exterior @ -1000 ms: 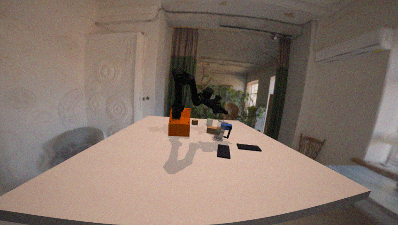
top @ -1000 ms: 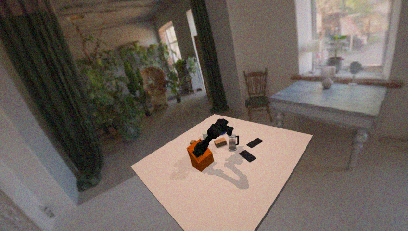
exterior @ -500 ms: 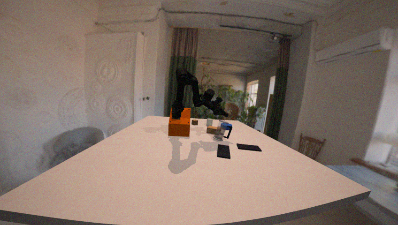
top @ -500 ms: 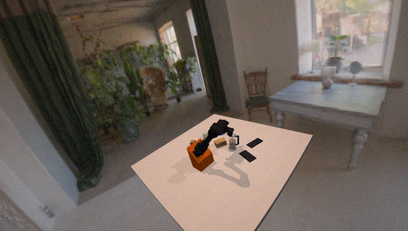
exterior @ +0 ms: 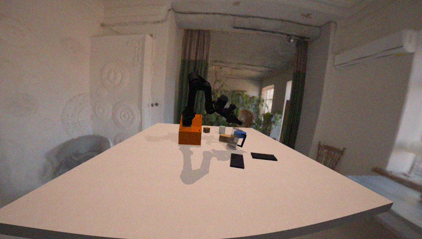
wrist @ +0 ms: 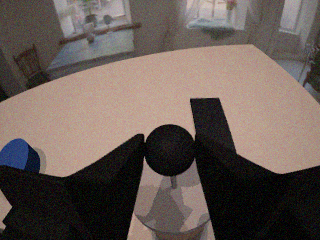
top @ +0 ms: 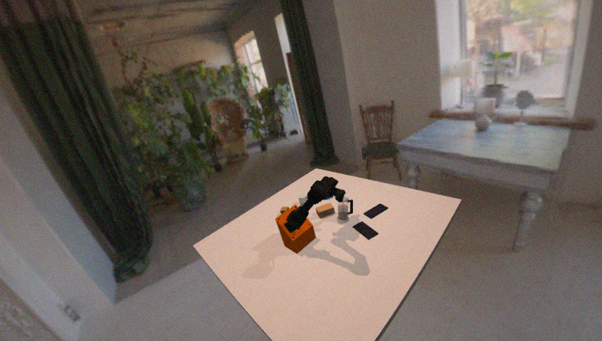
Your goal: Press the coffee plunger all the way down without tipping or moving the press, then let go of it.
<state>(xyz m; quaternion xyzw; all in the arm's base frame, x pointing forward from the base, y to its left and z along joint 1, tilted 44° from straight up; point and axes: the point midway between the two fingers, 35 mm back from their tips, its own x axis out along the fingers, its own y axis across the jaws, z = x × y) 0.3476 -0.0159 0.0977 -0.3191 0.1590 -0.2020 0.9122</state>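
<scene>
Now: gripper tip 9 cm above the coffee press and 1 cm past it. The rest, counted from my gripper tip: small brown cube 41 cm to the left, 21 cm behind, 16 cm below; then tan block 16 cm below, 15 cm to the left, 5 cm behind.
</scene>
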